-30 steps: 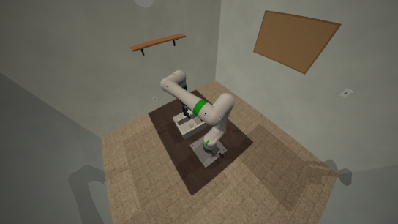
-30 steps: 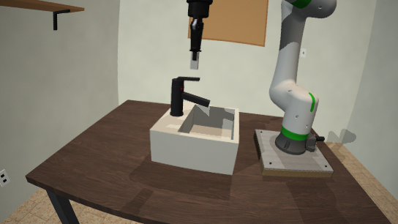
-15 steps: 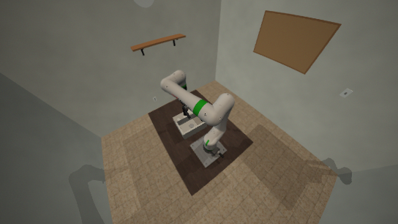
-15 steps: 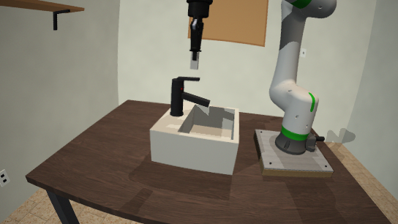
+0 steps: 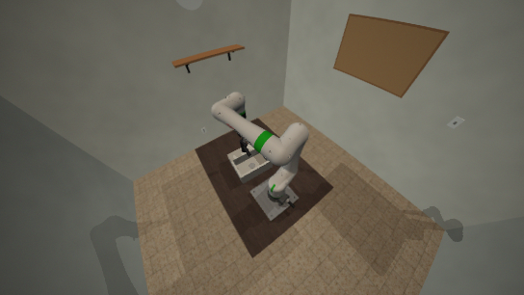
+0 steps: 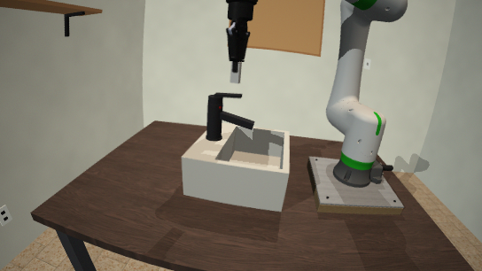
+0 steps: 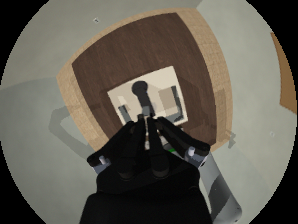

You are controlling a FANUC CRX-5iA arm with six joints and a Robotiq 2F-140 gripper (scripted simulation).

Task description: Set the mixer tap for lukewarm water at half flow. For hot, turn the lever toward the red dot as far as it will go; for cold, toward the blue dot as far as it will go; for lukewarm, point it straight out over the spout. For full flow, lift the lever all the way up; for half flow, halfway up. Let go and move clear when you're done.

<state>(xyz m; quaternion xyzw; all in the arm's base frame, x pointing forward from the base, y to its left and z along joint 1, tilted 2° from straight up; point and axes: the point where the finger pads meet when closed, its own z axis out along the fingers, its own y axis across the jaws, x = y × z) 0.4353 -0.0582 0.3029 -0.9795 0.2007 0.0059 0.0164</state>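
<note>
Now: hand 7 cm above the lever and 2 cm short of it. From my hand the other things lie so: black mixer tap: 12 cm below, 4 cm ahead, 1 cm to the right; then white sink basin: 31 cm below, 6 cm behind, 1 cm to the left.
</note>
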